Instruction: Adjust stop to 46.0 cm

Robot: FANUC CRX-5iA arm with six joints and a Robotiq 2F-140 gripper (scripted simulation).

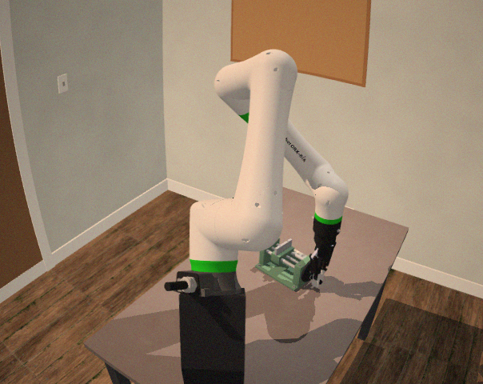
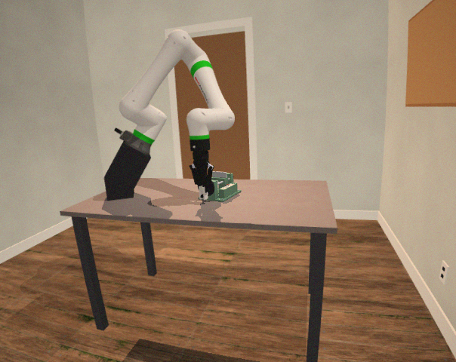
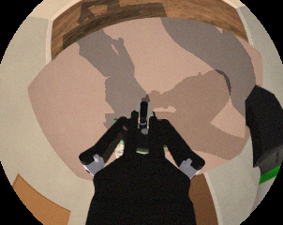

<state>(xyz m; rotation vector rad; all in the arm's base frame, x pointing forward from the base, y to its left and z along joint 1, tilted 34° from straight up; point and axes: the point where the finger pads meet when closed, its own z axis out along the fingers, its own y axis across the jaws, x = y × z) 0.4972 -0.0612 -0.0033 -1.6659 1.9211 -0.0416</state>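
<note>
The black handwheel is 2 cm to the left of my hand and 1 cm below it. Also, from my hand: green stop fixture (1 cm ahead, 17 cm to the left, 3 cm above).
</note>
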